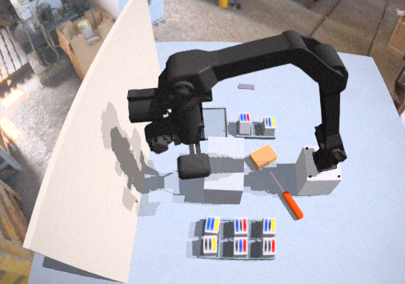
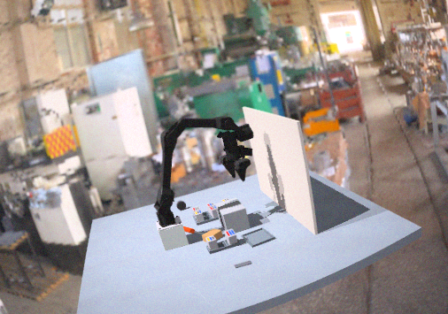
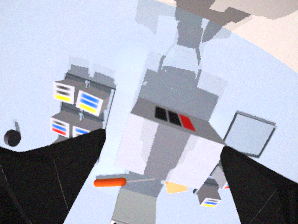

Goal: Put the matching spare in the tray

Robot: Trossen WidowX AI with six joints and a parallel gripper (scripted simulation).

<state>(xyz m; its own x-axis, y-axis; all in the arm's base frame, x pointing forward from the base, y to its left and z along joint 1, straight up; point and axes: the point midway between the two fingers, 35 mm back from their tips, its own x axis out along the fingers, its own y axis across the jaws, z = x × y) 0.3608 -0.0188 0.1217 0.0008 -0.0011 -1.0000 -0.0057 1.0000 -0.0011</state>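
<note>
Right now the grey spare block is 160 mm behind my gripper tip, 210 mm to the left of it and 150 mm below it. From my gripper tip the other things lie so: beige panel 160 mm ahead, 70 mm to the right, 30 mm above; then cardboard box 210 mm behind, 70 mm to the right, 180 mm below; then mounted unit 80 mm behind, 20 mm to the right, 140 mm below.
</note>
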